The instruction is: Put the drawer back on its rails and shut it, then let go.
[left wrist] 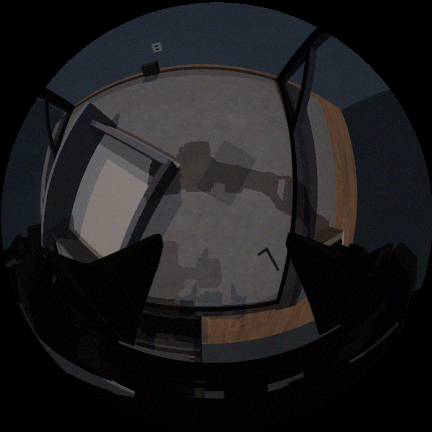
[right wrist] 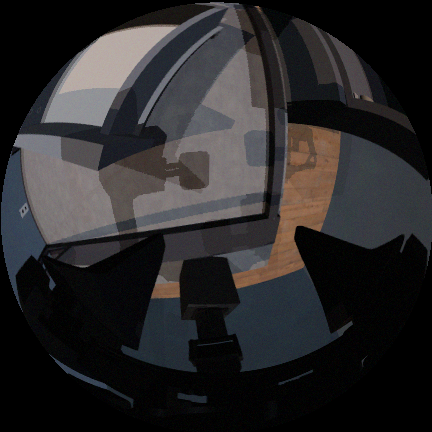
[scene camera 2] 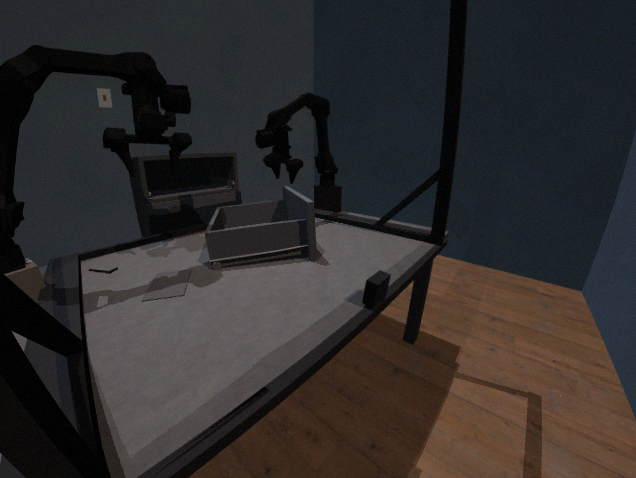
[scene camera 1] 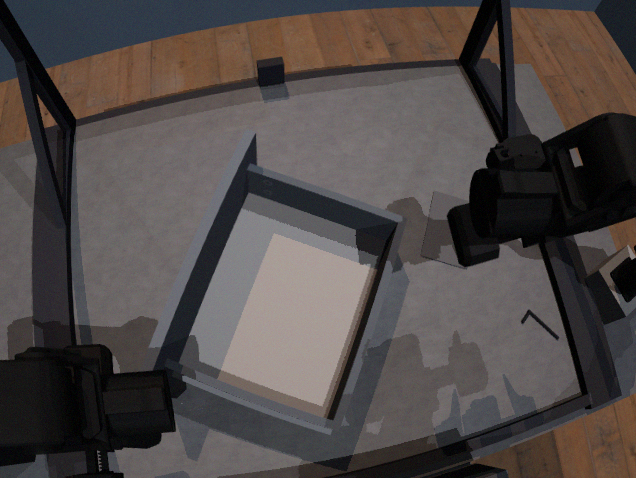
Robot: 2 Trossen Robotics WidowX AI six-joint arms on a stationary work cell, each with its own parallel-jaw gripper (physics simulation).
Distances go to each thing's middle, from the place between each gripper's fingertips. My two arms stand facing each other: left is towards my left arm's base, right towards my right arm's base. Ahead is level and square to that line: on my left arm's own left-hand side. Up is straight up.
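Measured from my left hand, the small dark block point(scene camera 2: 376, 287) is 470 mm behind, 210 mm to the right and 200 mm below; the grey drawer point(scene camera 1: 274, 306) is 30 mm behind, 270 mm to the right and 160 mm below; the dark cabinet point(scene camera 2: 153, 174) is 460 mm ahead, 230 mm to the right and 170 mm below. As for the flat grey sheet point(scene camera 1: 438, 245), I see my left gripper 230 mm above it, 90 mm past it and 40 mm to the right of it.
Relative to my right hand: small dark block 61 cm behind, 33 cm to the left, 13 cm below; dark cabinet 32 cm ahead, 31 cm to the left, 10 cm below; flat grey sheet 23 cm behind, 57 cm to the left, 16 cm below; grey drawer 17 cm behind, 26 cm to the left, 9 cm below.
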